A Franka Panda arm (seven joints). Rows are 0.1 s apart.
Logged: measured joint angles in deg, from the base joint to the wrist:
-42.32, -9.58, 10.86, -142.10, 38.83, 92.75, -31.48
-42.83, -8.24, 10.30, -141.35, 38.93, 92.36, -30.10
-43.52, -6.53, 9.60, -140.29, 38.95, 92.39, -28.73
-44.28, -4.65, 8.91, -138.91, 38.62, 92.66, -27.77
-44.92, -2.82, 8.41, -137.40, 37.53, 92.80, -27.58
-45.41, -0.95, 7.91, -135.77, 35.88, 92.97, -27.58
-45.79, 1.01, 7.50, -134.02, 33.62, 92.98, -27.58
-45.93, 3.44, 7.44, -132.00, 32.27, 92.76, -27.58
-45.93, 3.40, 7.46, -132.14, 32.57, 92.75, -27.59
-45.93, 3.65, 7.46, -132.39, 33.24, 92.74, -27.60
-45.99, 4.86, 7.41, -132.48, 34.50, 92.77, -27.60
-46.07, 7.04, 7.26, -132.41, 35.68, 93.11, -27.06
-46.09, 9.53, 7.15, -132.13, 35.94, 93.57, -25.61
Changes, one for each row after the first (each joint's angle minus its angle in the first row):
-0.51, 1.34, -0.56, 0.75, 0.10, -0.39, 1.38
-1.20, 3.05, -1.26, 1.81, 0.12, -0.36, 2.75
-1.96, 4.93, -1.95, 3.19, -0.21, -0.09, 3.71
-2.60, 6.76, -2.45, 4.70, -1.30, 0.05, 3.90
-3.09, 8.63, -2.95, 6.33, -2.95, 0.22, 3.90
-3.47, 10.59, -3.36, 8.08, -5.21, 0.23, 3.90
-3.61, 13.02, -3.42, 10.10, -6.56, 0.01, 3.90
-3.61, 12.98, -3.40, 9.96, -6.26, 0.00, 3.89
-3.61, 13.23, -3.40, 9.71, -5.59, -0.01, 3.88
-3.67, 14.44, -3.45, 9.62, -4.33, 0.02, 3.88
-3.75, 16.62, -3.60, 9.69, -3.15, 0.36, 4.42
-3.77, 19.11, -3.71, 9.97, -2.89, 0.82, 5.87

